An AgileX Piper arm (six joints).
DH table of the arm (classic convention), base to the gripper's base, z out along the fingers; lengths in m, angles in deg. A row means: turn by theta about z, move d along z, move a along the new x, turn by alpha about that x. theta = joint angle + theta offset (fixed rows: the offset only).
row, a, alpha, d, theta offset
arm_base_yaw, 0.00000, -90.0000, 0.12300, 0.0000
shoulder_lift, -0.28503, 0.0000, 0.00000, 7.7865
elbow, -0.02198, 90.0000, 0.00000, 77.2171
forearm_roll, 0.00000, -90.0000, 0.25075, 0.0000
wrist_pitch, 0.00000, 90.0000, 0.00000, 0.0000
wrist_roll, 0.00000, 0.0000, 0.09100, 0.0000
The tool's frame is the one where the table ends.
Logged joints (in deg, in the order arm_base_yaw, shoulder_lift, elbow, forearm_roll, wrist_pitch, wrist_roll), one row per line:
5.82 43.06 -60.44 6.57 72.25 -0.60
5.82 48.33 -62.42 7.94 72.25 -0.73
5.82 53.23 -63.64 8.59 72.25 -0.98
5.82 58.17 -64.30 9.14 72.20 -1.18
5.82 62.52 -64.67 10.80 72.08 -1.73
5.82 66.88 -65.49 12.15 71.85 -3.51
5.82 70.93 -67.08 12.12 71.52 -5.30
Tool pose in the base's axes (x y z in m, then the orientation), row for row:
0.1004 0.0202 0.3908 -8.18 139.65 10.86
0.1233 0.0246 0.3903 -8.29 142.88 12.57
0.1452 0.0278 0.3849 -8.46 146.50 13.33
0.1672 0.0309 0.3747 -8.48 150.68 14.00
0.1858 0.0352 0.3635 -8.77 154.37 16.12
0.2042 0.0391 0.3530 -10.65 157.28 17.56
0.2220 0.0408 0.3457 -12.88 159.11 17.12
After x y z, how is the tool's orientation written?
As a rotation vector, in degrees.
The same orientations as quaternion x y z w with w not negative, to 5 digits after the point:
-0.05484 0.93619 0.07280 0.33947
-0.05483 0.94493 0.08313 0.31174
-0.05510 0.95415 0.08682 0.28110
-0.05424 0.96370 0.08954 0.24559
-0.05513 0.97032 0.10133 0.21254
-0.06598 0.97437 0.10879 0.18554
-0.07907 0.97681 0.10510 0.16895

